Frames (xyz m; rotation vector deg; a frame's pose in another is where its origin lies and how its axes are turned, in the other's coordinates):
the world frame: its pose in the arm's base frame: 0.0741 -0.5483 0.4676 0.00 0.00 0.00
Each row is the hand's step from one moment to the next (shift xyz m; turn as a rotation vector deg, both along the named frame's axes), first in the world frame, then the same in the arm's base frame.
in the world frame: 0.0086 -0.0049 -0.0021 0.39 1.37 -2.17
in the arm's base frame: 0.0086 -0.0049 -0.0021 0.39 1.37 -2.17
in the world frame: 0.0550 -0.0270 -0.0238 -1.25 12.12 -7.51
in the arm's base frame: 0.0550 -0.0270 -0.0238 -1.25 12.12 -7.51
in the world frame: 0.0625 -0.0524 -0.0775 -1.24 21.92 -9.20
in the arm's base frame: 0.0625 -0.0524 -0.0775 -1.24 21.92 -9.20
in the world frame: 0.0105 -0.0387 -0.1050 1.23 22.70 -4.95
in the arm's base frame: 0.0105 -0.0387 -0.1050 1.23 22.70 -4.95
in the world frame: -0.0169 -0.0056 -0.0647 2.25 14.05 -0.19
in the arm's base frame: -0.0169 -0.0056 -0.0647 2.25 14.05 -0.19
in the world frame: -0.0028 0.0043 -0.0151 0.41 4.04 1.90
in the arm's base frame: -0.0028 0.0043 -0.0151 0.41 4.04 1.90
